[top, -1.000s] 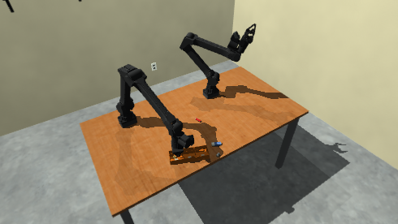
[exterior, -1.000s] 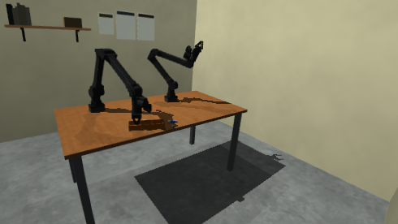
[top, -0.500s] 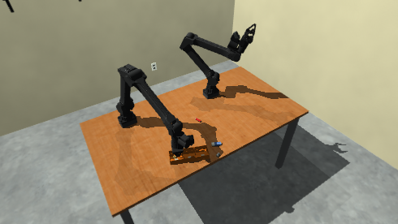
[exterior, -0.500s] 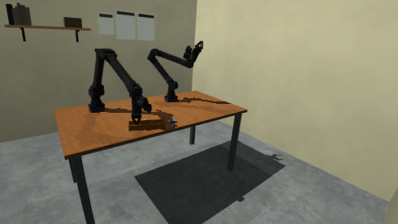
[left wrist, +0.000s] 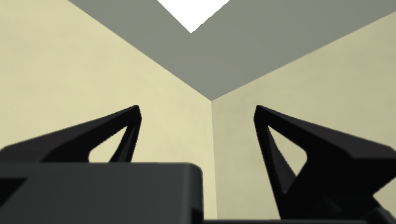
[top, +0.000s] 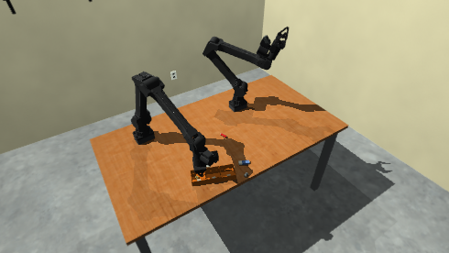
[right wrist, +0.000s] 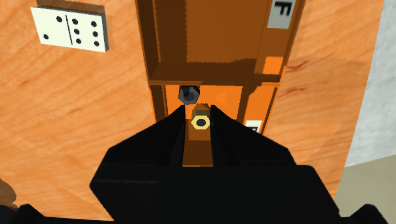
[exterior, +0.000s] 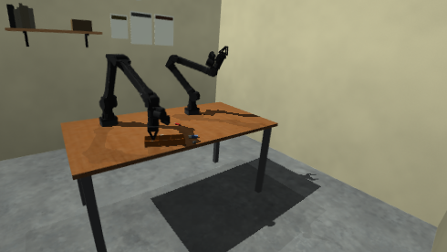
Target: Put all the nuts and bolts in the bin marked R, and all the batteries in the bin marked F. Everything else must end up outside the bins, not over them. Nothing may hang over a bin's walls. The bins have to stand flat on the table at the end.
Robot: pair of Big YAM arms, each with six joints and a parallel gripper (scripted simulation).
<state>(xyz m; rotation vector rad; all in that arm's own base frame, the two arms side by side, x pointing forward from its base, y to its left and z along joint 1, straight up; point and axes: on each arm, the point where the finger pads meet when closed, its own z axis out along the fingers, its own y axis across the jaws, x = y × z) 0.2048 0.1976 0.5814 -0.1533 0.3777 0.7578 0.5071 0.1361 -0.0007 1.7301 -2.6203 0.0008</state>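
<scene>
Right now the dark nut is 1 cm behind my right hand, 1 cm to the left of it and 3 cm below it. Also, from my right hand: brass nut 2 cm to the right, 3 cm below; orange bin unit 3 cm ahead, 7 cm to the left, 2 cm below; white domino 7 cm behind, 8 cm to the left, 3 cm below.
</scene>
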